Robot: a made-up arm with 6 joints. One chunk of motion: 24 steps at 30 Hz.
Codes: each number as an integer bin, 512 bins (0 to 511) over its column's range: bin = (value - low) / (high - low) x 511, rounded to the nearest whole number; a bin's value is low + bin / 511 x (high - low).
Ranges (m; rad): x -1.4..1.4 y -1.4..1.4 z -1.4..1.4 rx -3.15..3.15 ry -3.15..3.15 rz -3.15..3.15
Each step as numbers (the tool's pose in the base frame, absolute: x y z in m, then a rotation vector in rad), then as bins.
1 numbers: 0.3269 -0.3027 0.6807 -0.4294 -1.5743 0.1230
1 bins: 315 200 380 221 128 265
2 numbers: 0.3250 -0.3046 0.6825 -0.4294 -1.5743 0.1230
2 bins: 315 200 380 221 128 265
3 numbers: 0.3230 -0.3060 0.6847 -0.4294 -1.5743 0.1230
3 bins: 314 200 380 221 128 265
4 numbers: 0.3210 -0.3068 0.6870 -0.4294 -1.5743 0.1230
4 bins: 314 200 381 221 128 265
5 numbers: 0.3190 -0.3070 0.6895 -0.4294 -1.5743 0.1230
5 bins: 314 199 381 221 128 265
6 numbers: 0.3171 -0.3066 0.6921 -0.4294 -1.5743 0.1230
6 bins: 313 200 382 221 128 265
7 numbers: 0.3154 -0.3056 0.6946 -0.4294 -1.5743 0.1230
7 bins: 313 200 382 221 128 265
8 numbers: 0.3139 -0.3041 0.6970 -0.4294 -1.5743 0.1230
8 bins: 313 200 383 221 128 265
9 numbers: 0.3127 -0.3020 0.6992 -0.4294 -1.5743 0.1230
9 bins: 313 200 383 221 128 265
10 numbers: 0.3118 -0.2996 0.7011 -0.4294 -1.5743 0.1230
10 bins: 312 201 383 221 128 265
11 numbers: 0.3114 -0.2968 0.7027 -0.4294 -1.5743 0.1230
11 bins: 312 201 384 221 128 265
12 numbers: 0.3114 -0.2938 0.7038 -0.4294 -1.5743 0.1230
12 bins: 312 202 384 221 128 265
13 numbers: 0.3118 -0.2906 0.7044 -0.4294 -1.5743 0.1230
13 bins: 312 202 384 221 128 265
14 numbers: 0.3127 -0.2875 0.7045 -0.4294 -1.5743 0.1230
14 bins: 313 203 384 221 128 265
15 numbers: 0.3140 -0.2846 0.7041 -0.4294 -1.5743 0.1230
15 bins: 313 204 384 221 128 265
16 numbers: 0.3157 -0.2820 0.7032 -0.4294 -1.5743 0.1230
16 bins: 313 204 384 221 128 265
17 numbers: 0.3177 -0.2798 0.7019 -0.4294 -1.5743 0.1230
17 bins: 313 204 384 221 128 265
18 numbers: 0.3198 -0.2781 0.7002 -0.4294 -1.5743 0.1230
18 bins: 314 205 383 221 128 265
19 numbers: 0.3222 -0.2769 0.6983 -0.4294 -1.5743 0.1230
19 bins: 314 205 383 221 128 265
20 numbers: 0.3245 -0.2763 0.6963 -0.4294 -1.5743 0.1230
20 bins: 315 205 383 221 128 265
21 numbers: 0.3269 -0.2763 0.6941 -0.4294 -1.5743 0.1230
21 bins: 315 205 382 221 128 265
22 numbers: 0.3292 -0.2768 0.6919 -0.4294 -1.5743 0.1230
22 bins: 316 205 382 221 128 265
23 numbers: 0.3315 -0.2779 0.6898 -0.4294 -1.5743 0.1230
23 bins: 316 205 381 221 128 265
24 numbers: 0.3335 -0.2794 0.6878 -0.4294 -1.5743 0.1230
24 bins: 316 205 381 221 128 265
